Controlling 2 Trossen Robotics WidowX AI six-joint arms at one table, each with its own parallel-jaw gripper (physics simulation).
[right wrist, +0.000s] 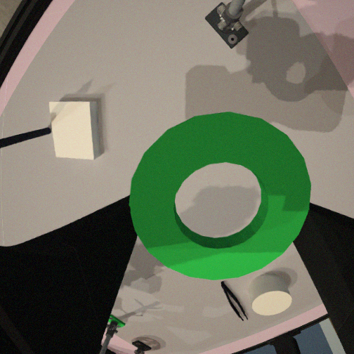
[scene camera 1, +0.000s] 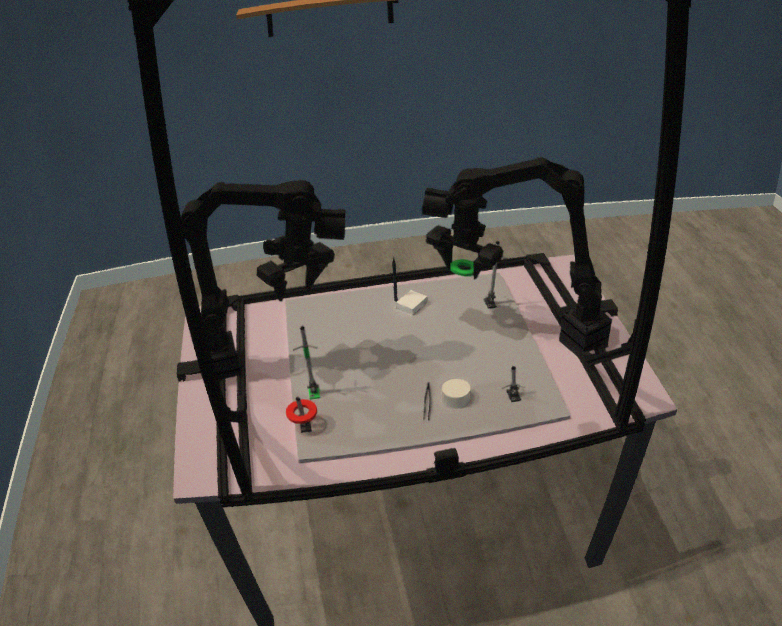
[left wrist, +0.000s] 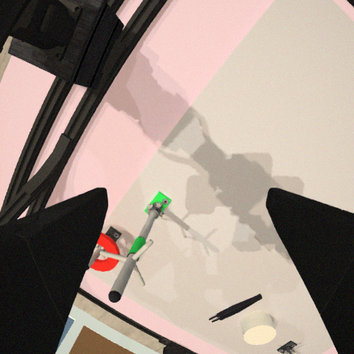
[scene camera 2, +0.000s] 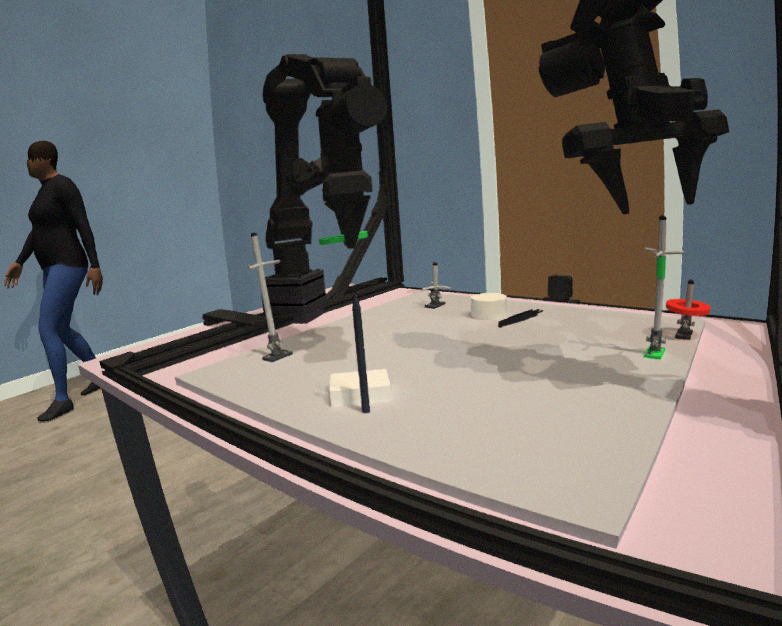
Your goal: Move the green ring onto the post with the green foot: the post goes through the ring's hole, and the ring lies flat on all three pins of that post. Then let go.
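Seen in the pictures: left gripper, fingertip midpoint: [scene camera 1: 294, 294] [scene camera 2: 658, 209]; right gripper, fingertip midpoint: [scene camera 1: 462, 274] [scene camera 2: 349, 247]; left arm's base, link origin: [scene camera 1: 215, 345]; right arm's base, link origin: [scene camera 1: 587, 315] [scene camera 2: 291, 274].
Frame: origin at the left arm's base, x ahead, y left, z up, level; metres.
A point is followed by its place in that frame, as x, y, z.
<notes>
The green ring [scene camera 1: 461, 271] {0.623, -0.079, 0.104} [scene camera 2: 331, 239] {0.637, -0.022, 0.100} [right wrist: 220, 135] is held about level, high above the board, between the fingers of my right gripper [scene camera 1: 463, 267] {0.634, -0.061, 0.084} [scene camera 2: 352, 242] {0.634, -0.061, 0.084} [right wrist: 213, 204]. No post shows through its hole in the right wrist view. The post with the green foot [scene camera 1: 308, 365] {0.208, -0.172, 0.012} [scene camera 2: 659, 293] {0.210, -0.163, 0.013} [left wrist: 137, 245] stands upright with a green band and three pins near its top, far from the ring. My left gripper [scene camera 1: 295, 291] {0.216, -0.058, 0.132} [scene camera 2: 658, 207] {0.216, -0.058, 0.132} [left wrist: 189, 196] is open and empty, above and behind that post in scene camera 1.
A red ring [scene camera 1: 290, 411] {0.137, -0.266, -0.028} [left wrist: 114, 250] is on a short post beside the green-footed post. A tall plain post [scene camera 1: 493, 287] {0.752, -0.005, -0.021} [scene camera 2: 264, 293] {0.752, 0.004, 0.025} stands near the right gripper, a short one [scene camera 1: 513, 377] {0.634, -0.359, -0.016} front right. A white block [scene camera 1: 411, 302] {0.540, 0.062, -0.056}, dark rod [scene camera 1: 394, 280] {0.511, 0.111, -0.009}, tweezers [scene camera 1: 427, 401] {0.448, -0.294, -0.076} and cylinder [scene camera 1: 455, 392] {0.504, -0.326, -0.042} are there too.
</notes>
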